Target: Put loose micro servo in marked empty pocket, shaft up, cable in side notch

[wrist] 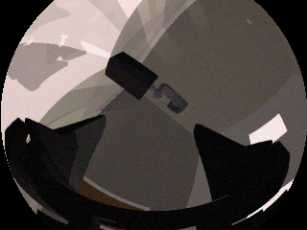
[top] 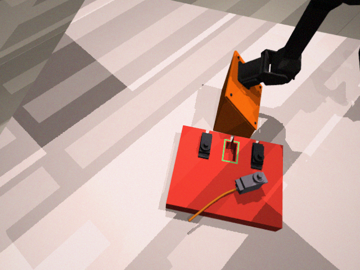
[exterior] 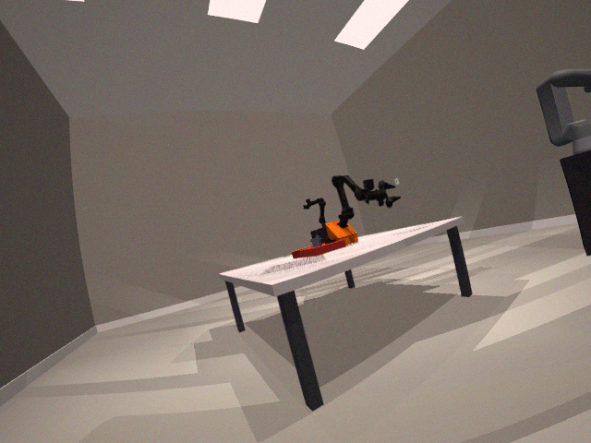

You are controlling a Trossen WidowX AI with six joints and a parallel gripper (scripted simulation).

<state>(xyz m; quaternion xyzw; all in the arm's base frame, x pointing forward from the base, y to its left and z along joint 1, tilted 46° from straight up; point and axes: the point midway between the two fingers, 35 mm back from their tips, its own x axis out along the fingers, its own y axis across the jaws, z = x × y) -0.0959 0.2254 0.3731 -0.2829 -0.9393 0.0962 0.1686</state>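
Right now the red deck is 42 cm ahead of my gripper tip, 47 cm to the right of it and 23 cm below it.
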